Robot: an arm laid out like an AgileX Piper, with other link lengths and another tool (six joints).
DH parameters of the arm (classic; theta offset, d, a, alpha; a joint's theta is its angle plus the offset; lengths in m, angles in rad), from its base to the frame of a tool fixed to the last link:
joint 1: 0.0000 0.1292 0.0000 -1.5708
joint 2: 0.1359 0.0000 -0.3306 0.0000
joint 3: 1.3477 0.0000 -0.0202 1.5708
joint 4: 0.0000 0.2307 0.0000 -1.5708
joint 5: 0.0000 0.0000 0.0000 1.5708
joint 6: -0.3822 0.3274 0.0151 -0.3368
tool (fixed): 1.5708 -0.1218 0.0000 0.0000
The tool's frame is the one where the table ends.
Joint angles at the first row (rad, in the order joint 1, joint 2, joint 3, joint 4, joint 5, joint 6):
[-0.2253 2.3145 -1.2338 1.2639 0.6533 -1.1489]
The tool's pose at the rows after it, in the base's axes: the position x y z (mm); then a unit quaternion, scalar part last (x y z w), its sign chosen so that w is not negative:
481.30 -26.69 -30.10 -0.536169 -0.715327 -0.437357 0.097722
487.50 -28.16 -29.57 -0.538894 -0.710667 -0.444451 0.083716
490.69 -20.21 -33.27 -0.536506 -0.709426 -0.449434 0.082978
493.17 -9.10 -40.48 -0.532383 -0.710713 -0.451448 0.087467
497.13 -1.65 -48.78 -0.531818 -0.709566 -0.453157 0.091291
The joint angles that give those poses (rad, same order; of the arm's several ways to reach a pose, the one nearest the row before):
[-0.2253 2.3214 -1.2390 1.3221 0.6057 -1.1707]
[-0.2228 2.3257 -1.2390 1.3827 0.5897 -1.2159]
[-0.2061 2.3383 -1.2391 1.4294 0.5859 -1.2495]
[-0.1831 2.3595 -1.2452 1.4633 0.5839 -1.2736]
[-0.1669 2.3867 -1.2635 1.4848 0.5825 -1.2812]

